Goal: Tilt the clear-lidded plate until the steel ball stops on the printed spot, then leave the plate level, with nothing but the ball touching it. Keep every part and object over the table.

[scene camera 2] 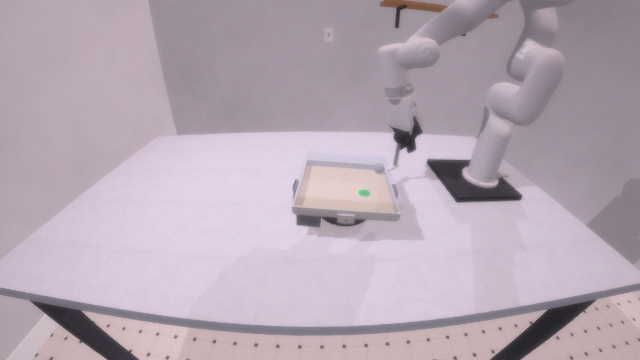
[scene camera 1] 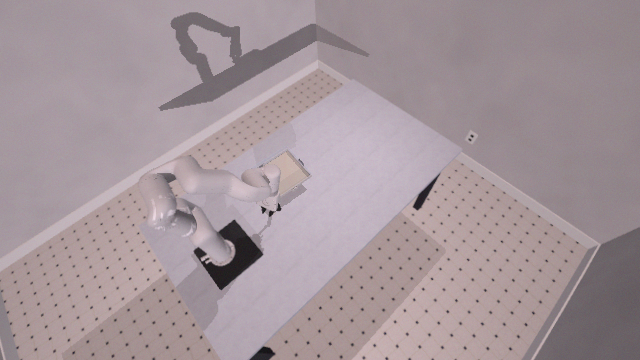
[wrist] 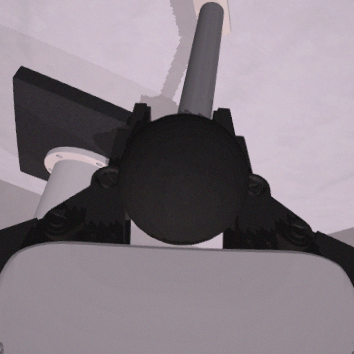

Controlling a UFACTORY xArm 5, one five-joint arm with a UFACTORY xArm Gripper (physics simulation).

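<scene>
The clear-lidded plate (scene camera 1: pixel 295 173) (scene camera 2: pixel 320 211) has a beige floor and pale walls and sits above a dark round base (scene camera 2: pixel 329 220). Its exact tilt is hard to judge. The steel ball (scene camera 2: pixel 379 168) is in the plate's back right corner in scene camera 2. The green printed spot (scene camera 2: pixel 364 193) lies nearer the front, apart from the ball. My gripper (scene camera 1: pixel 270 210) (scene camera 2: pixel 405 142) (wrist: pixel 179 128) is shut on a black round knob (wrist: pixel 184 180), beyond the plate's back right corner. A grey rod (scene camera 2: pixel 396 156) (wrist: pixel 202 60) runs from the knob to a pale tab (scene camera 2: pixel 393 167) (wrist: pixel 227 16) beside the plate.
The arm's black base plate (scene camera 1: pixel 244 245) (scene camera 2: pixel 475 192) (wrist: pixel 60 110) stands on the white table (scene camera 1: pixel 380 135) (scene camera 2: pixel 175 240), right of the plate in scene camera 2. Clips show on the plate's sides, and a pale latch (scene camera 2: pixel 346 219) is on its front wall.
</scene>
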